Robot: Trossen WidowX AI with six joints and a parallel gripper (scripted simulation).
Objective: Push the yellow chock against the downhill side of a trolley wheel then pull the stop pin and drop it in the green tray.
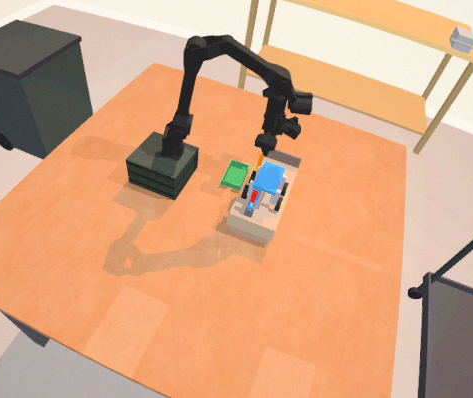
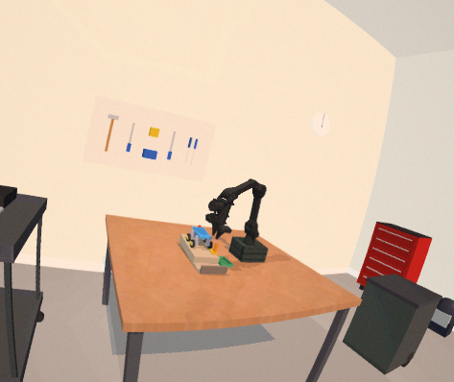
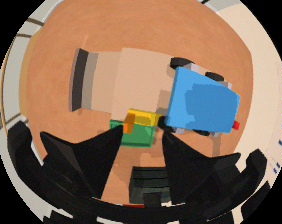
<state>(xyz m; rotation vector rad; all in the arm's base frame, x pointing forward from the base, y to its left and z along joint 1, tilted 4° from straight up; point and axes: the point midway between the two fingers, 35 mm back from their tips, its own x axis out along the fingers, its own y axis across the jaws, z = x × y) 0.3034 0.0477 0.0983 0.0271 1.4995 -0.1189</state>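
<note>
The red-headed stop pin lies 19 cm to the right of my gripper tip, 3 cm below it and 1 cm behind it. Also, from my gripper tip: blue trolley 10 cm to the right, 5 cm below, 3 cm ahead; then yellow chock 8 cm below, 2 cm behind, 1 cm to the right; then beige ramp 11 cm below, 10 cm to the right, 3 cm ahead.
</note>
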